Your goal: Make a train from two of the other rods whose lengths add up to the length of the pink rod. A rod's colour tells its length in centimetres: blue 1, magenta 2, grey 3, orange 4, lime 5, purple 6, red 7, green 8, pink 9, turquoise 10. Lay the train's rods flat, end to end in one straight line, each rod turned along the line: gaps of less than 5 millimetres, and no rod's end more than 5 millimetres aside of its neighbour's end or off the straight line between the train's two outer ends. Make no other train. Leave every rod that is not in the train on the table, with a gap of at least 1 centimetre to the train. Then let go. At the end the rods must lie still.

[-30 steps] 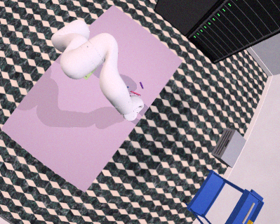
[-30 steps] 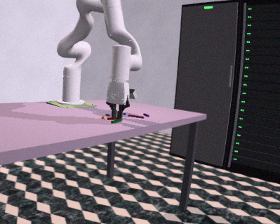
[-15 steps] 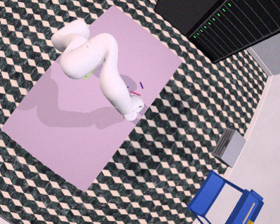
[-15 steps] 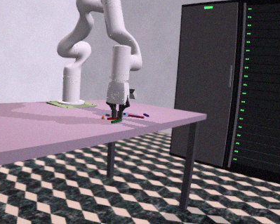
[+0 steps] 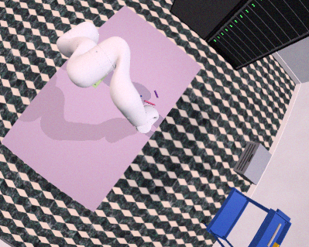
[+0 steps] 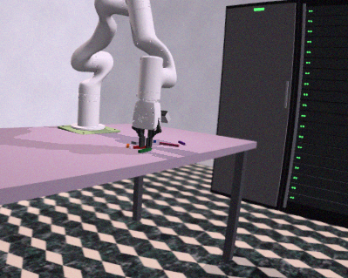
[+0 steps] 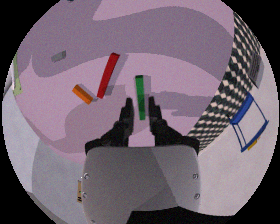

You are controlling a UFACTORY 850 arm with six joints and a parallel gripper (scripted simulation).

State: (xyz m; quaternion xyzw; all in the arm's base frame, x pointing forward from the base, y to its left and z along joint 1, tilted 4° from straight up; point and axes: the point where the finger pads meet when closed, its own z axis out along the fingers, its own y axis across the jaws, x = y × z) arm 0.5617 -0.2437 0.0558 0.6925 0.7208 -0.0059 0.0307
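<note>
Now: the green rod 3 cm below my hand. Also, from my hand: grey rod: 12 cm behind, 10 cm to the left, 3 cm below; then red rod: 5 cm behind, 4 cm to the left, 3 cm below; then short orange rod: 10 cm behind, 2 cm to the left, 3 cm below.
</note>
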